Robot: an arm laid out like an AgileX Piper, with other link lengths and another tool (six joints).
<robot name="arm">
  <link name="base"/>
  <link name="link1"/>
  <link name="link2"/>
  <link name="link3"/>
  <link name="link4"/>
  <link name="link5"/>
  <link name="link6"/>
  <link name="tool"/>
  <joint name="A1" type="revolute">
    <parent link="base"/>
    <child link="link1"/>
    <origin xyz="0 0 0.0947"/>
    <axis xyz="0 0 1"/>
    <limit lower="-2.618" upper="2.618"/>
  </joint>
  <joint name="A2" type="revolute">
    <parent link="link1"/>
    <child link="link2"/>
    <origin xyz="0 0 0"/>
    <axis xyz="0 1 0"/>
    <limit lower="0" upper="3.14"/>
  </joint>
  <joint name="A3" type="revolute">
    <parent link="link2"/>
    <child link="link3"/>
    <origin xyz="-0.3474 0 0.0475"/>
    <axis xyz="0 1 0"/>
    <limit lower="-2.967" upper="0"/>
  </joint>
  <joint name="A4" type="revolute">
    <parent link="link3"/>
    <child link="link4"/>
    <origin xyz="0.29 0 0.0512"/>
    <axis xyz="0.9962 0 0.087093"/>
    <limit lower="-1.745" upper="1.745"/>
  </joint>
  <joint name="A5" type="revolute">
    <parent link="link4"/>
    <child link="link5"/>
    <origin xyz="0 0 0"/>
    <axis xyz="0 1 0"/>
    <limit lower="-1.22" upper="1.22"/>
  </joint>
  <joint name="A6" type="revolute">
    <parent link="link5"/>
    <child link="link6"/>
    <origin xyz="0.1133 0 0.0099"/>
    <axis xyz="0.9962 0 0.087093"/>
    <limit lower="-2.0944" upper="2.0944"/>
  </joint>
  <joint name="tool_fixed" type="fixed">
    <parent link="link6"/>
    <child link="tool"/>
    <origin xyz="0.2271 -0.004 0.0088" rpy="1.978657 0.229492 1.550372"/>
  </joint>
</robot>
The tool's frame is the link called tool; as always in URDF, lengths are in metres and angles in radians.
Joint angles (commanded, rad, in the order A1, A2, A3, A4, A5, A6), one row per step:
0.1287, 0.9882, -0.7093, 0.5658, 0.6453, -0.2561
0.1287, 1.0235, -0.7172, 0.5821, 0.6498, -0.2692
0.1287, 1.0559, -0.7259, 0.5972, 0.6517, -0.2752
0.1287, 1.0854, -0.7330, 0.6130, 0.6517, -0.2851
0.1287, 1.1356, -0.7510, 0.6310, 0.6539, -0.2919
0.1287, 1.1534, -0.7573, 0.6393, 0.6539, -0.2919
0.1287, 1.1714, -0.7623, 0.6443, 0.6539, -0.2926
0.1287, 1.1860, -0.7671, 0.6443, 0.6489, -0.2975
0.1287, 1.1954, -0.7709, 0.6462, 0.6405, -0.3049
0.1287, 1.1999, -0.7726, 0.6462, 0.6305, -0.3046
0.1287, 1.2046, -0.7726, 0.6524, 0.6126, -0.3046
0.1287, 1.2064, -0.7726, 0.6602, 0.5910, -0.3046
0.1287, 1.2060, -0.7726, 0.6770, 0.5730, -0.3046
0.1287, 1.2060, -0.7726, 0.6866, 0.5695, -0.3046
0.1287, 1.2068, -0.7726, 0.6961, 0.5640, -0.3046
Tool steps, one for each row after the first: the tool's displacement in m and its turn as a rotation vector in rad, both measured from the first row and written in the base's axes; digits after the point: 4 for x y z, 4 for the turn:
0.0027, 0.0039, -0.0080, 0.0041, 0.0276, 0.0077
0.0061, 0.0073, -0.0144, 0.0120, 0.0521, 0.0094
0.0094, 0.0105, -0.0202, 0.0185, 0.0720, 0.0122
0.0159, 0.0148, -0.0287, 0.0279, 0.1050, 0.0132
0.0184, 0.0166, -0.0316, 0.0345, 0.1174, 0.0109
0.0204, 0.0178, -0.0356, 0.0373, 0.1305, 0.0097
0.0237, 0.0173, -0.0384, 0.0329, 0.1341, 0.0101
0.0275, 0.0167, -0.0389, 0.0291, 0.1298, 0.0098
0.0310, 0.0155, -0.0386, 0.0283, 0.1244, 0.0039
0.0363, 0.0143, -0.0374, 0.0324, 0.1150, -0.0080
0.0426, 0.0128, -0.0343, 0.0382, 0.1000, -0.0225
0.0479, 0.0130, -0.0298, 0.0529, 0.0870, -0.0378
0.0491, 0.0140, -0.0283, 0.0617, 0.0854, -0.0427
0.0508, 0.0146, -0.0268, 0.0701, 0.0829, -0.0488

